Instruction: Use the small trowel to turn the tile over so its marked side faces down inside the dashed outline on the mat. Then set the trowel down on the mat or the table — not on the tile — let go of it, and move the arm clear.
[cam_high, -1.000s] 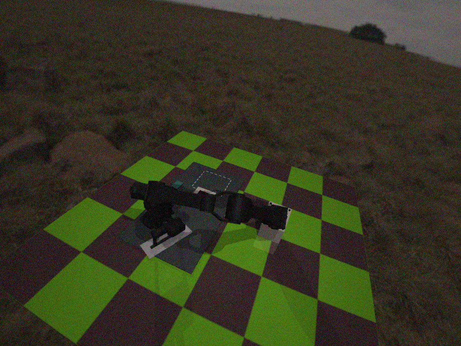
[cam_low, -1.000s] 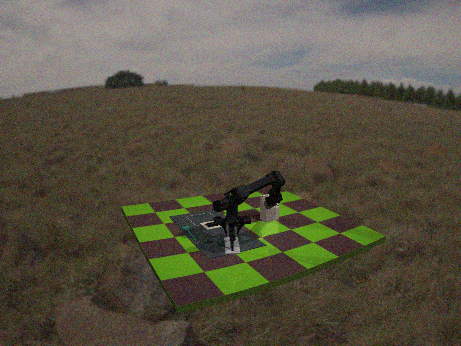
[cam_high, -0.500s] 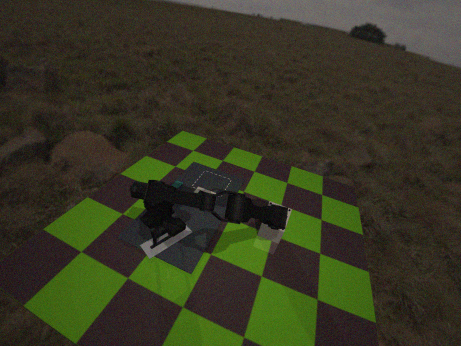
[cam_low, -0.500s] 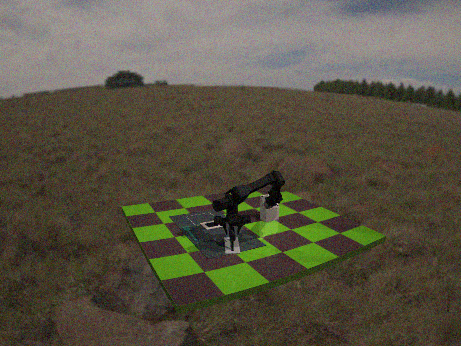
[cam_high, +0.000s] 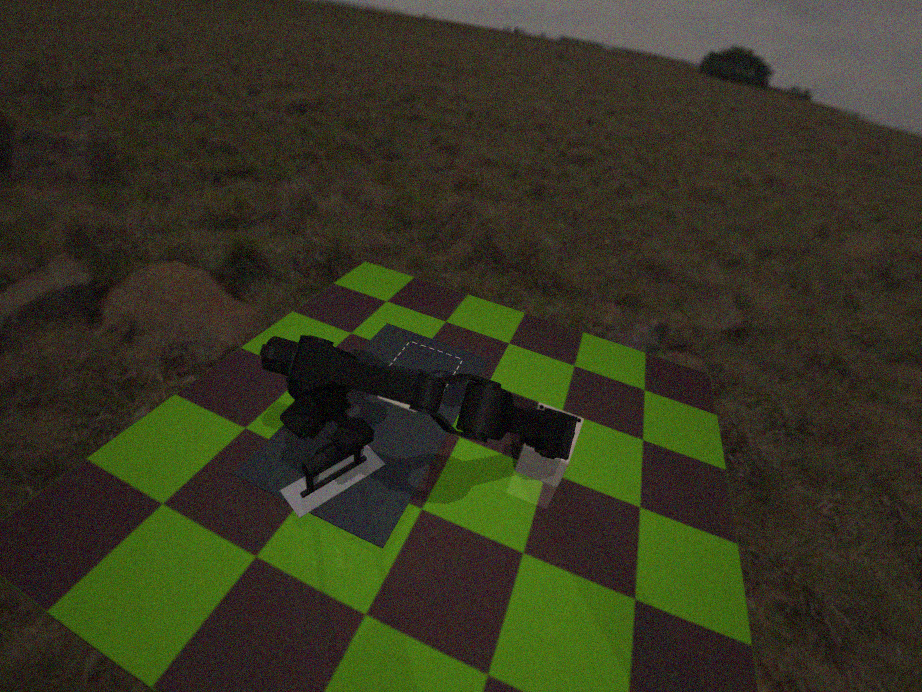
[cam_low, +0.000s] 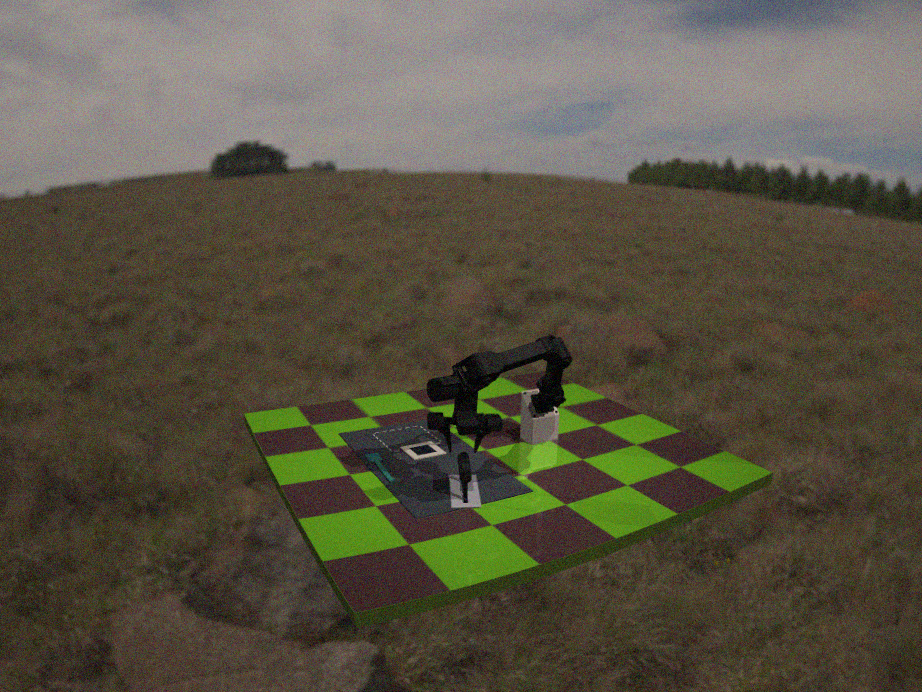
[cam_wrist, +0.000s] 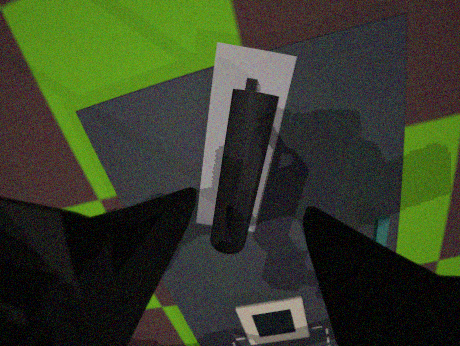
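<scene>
The dark-handled trowel lies 80 mm below my gripper tip, 20 mm to the right of it and 10 mm behind it. Also, from my gripper tip: teal trowel 250 mm to the right, 150 mm ahead, 110 mm below; pale tile 300 mm to the right, 110 mm below, 10 mm behind; dark grey mat 230 mm to the right, 140 mm below, 10 mm ahead.
</scene>
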